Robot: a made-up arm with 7 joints. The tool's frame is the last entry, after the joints.
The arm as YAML. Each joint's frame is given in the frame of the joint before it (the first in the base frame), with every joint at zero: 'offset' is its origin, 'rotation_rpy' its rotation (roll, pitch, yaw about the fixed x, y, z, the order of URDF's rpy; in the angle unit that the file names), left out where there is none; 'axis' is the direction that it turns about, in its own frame. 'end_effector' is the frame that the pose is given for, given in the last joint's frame.
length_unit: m
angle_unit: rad
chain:
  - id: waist
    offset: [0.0, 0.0, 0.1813]
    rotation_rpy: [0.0, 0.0, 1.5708]
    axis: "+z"
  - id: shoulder
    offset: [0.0, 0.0, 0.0]
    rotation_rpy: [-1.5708, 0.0, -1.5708]
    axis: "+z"
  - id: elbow
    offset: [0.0, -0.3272, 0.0]
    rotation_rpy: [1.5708, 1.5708, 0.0]
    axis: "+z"
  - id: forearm
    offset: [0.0, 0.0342, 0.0]
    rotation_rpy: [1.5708, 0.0, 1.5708]
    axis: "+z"
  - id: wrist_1
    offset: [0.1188, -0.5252, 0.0]
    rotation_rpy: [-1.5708, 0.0, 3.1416]
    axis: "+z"
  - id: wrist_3
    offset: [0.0, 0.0, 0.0]
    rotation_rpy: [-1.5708, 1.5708, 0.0]
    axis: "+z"
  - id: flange
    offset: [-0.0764, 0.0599, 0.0]
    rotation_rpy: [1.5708, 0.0, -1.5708]
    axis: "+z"
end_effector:
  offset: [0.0, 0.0, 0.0]
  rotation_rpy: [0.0, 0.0, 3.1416]
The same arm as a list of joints. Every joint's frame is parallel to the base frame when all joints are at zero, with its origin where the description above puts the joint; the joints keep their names.
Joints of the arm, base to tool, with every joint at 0 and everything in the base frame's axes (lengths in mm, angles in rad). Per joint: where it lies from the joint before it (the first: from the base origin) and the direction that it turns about. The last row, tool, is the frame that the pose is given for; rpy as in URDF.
waist: xyz 0 0 181.3 axis 0 0 1
shoulder: xyz 0 0 0 axis 0 1 0
elbow: xyz 0 0 327.2 axis 0 0 1
forearm: xyz 34.2 0 0 axis 0 -1 0
wrist_1: xyz 118.8 0 -525.2 axis 0 0 -1
wrist_3: xyz 0 0 0 axis 0 1 0
flange: xyz 59.9 0 -76.4 axis 0 0 -1
tool: xyz 0 0 0 rpy 3.1416 0 0

